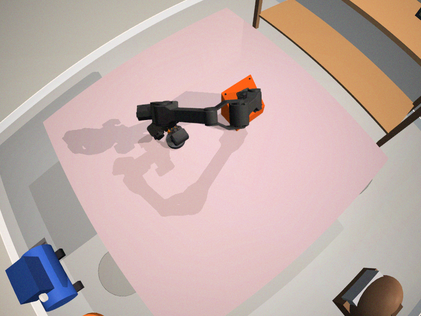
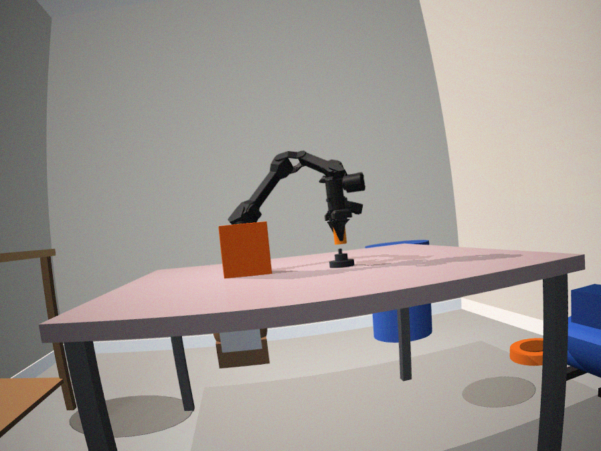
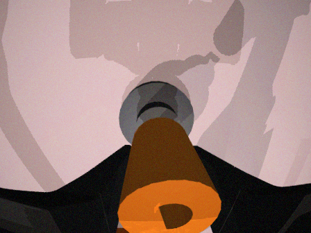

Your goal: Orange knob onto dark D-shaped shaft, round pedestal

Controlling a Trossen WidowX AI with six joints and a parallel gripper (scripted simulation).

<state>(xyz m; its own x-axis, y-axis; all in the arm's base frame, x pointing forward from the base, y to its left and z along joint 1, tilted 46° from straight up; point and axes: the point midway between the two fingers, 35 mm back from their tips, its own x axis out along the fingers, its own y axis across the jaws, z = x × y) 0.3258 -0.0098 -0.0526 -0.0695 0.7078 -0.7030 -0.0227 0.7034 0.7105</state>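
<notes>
The pedestal lies 5 cm below my gripper tip. Also, from my gripper tip: orange knob (2 cm above).
</notes>
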